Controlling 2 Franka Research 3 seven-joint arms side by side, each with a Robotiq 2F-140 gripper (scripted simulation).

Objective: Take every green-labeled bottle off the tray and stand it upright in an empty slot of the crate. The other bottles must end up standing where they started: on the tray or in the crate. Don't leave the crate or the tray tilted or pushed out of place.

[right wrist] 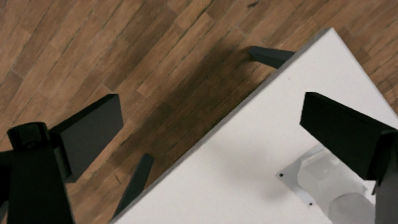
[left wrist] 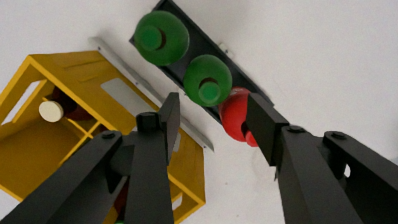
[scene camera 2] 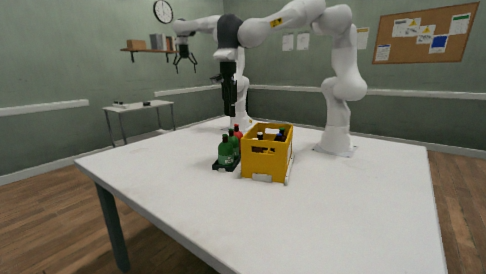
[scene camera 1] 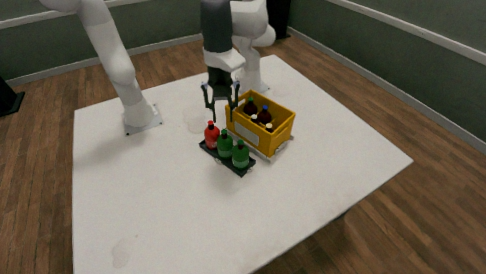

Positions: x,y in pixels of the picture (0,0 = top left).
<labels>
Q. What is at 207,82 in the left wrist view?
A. A green bottle.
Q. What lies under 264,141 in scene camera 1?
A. A yellow crate.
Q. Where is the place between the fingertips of my left gripper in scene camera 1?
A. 223,120
</labels>
